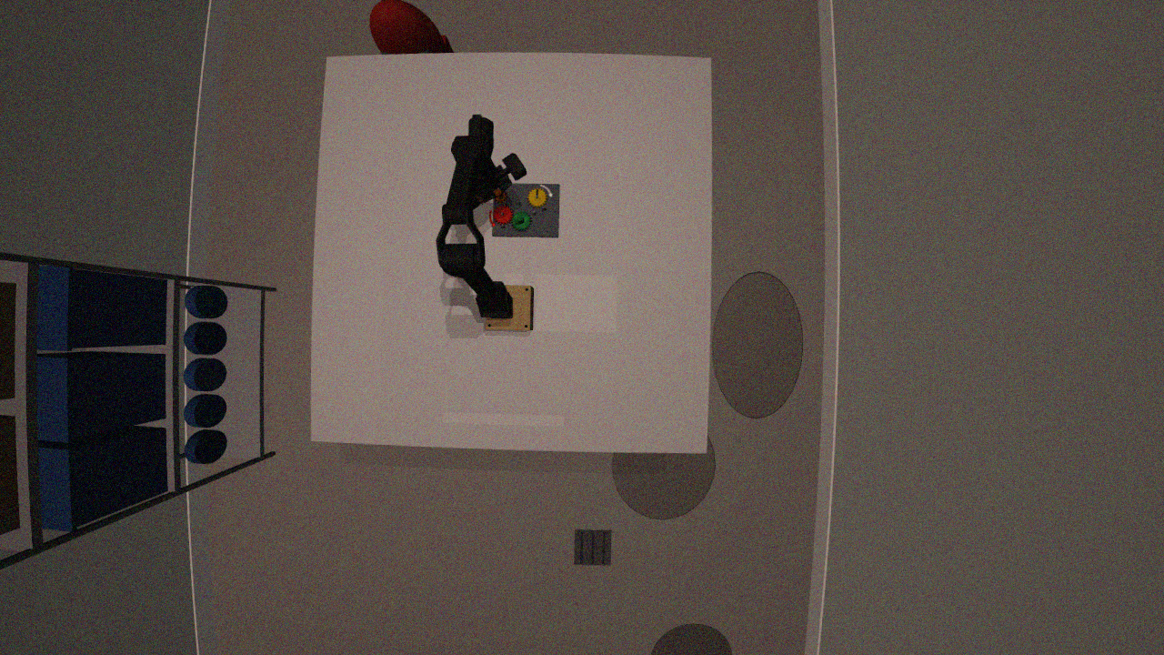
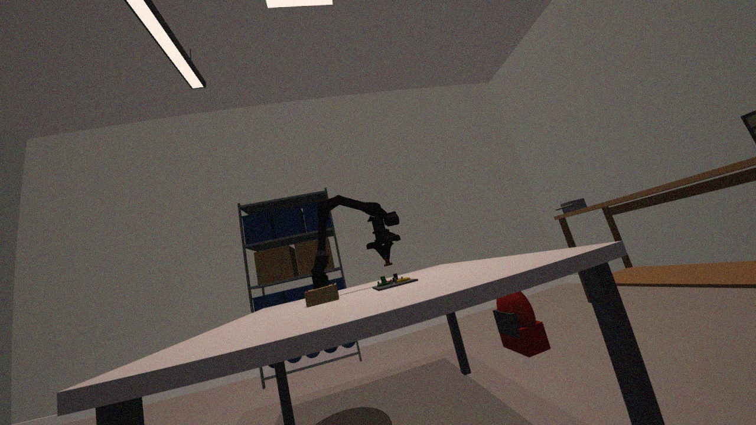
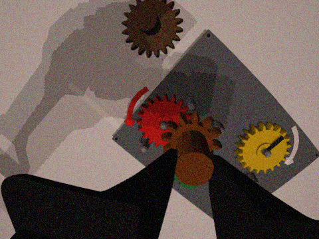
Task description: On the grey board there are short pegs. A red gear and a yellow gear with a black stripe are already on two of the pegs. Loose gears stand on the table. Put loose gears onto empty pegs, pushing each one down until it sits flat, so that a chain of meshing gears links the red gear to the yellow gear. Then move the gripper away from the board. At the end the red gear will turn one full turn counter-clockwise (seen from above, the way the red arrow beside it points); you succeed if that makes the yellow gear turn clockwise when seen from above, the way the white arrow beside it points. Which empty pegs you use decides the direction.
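My gripper tip is now 5 cm past the green gear, 5 cm to the left of it and 9 cm above it. Round my gripper tip: small orange gear (1 cm below); red gear (3 cm behind, 1 cm to the left, 10 cm below); red arrow (4 cm behind, 5 cm to the left, 11 cm below).
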